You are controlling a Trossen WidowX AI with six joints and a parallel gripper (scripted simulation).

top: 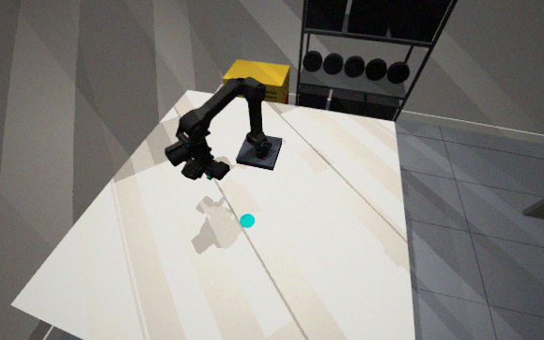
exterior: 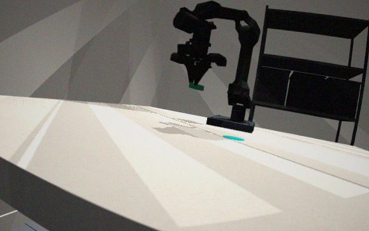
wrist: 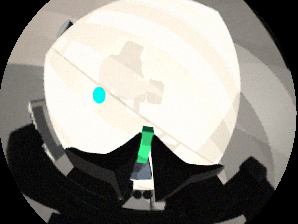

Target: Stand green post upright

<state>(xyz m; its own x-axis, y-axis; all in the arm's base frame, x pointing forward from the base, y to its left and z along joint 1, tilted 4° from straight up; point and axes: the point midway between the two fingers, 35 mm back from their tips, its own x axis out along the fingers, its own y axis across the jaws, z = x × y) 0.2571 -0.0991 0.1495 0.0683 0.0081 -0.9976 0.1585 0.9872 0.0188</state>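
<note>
The cyan circle lies 60 mm ahead of my gripper tip, 180 mm to the left of it and 130 mm below it. Also, from my gripper tip: green post 20 mm behind.
</note>
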